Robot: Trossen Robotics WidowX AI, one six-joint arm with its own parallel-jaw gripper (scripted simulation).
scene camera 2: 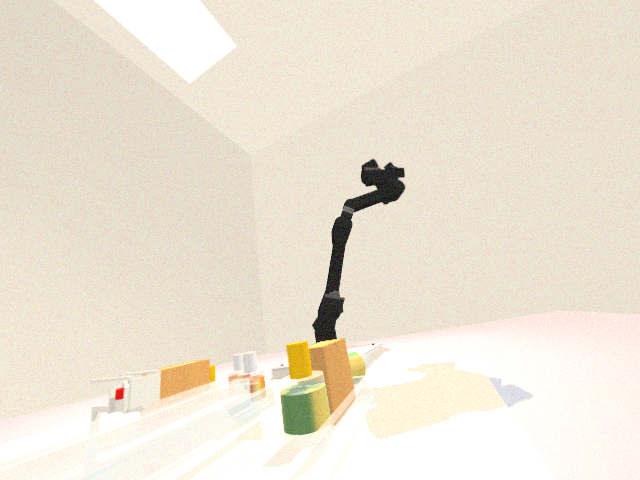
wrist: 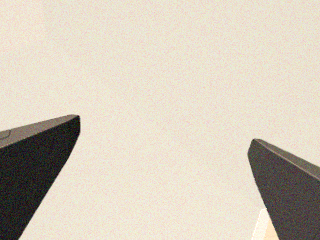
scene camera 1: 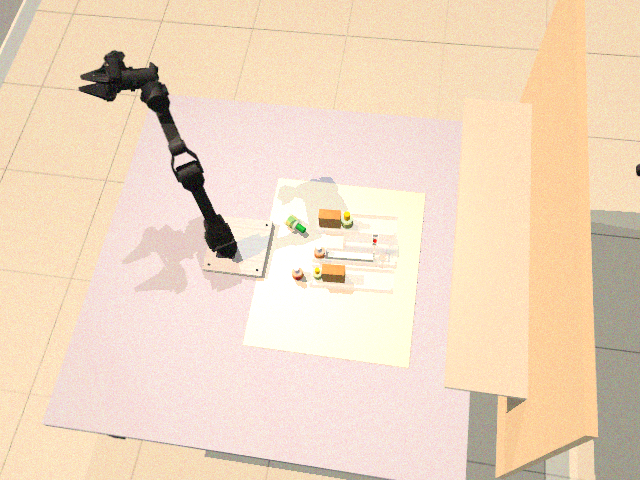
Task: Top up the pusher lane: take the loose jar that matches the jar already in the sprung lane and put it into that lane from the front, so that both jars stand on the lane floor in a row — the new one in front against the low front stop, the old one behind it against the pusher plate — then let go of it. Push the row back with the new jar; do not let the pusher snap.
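Note:
My gripper [scene camera 1: 79, 83] is open with nothing held in it, and I can see the gripper [wrist: 166, 135] in the wrist view as well. There's a tall shelf wall [scene camera 1: 560, 413] here too, and a clear lane rack [scene camera 2: 176, 429].

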